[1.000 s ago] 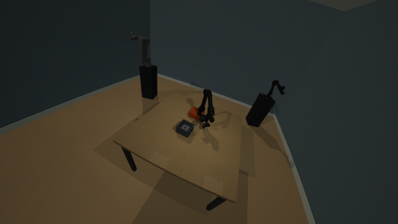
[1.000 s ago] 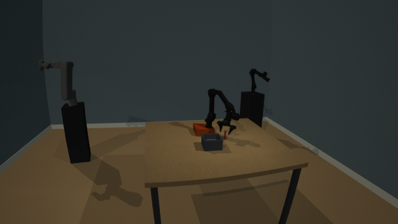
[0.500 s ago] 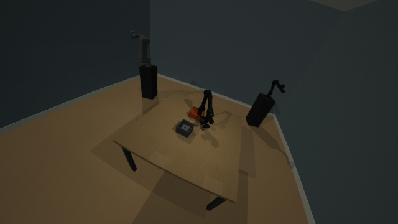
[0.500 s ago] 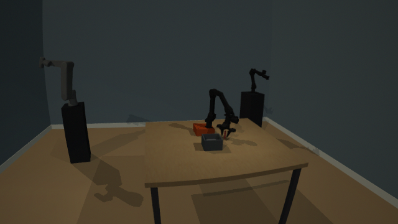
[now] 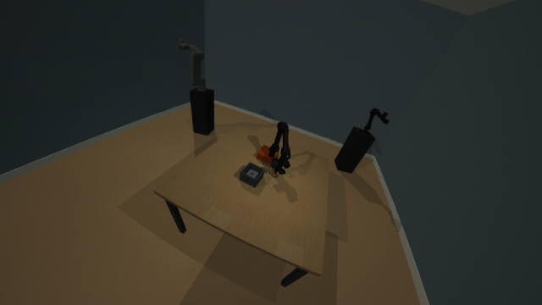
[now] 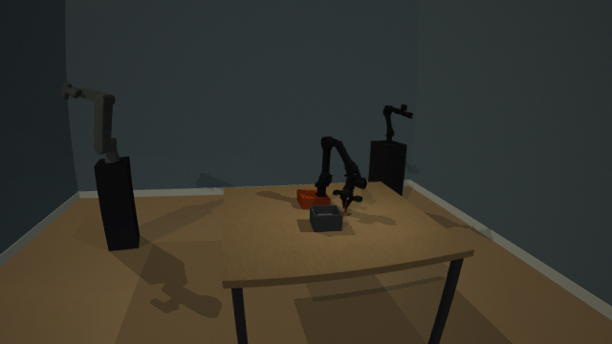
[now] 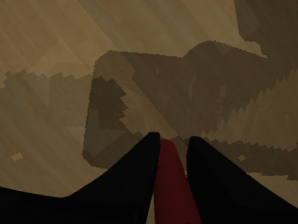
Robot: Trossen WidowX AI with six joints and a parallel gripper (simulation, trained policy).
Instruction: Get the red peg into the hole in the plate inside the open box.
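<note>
My gripper tip is now 12 cm short of the dark grey box, 20 cm to the left of it and 1 cm above it. From my gripper tip the other things lie so: red peg: 1 cm behind, 1 cm to the left, 1 cm above.
</note>
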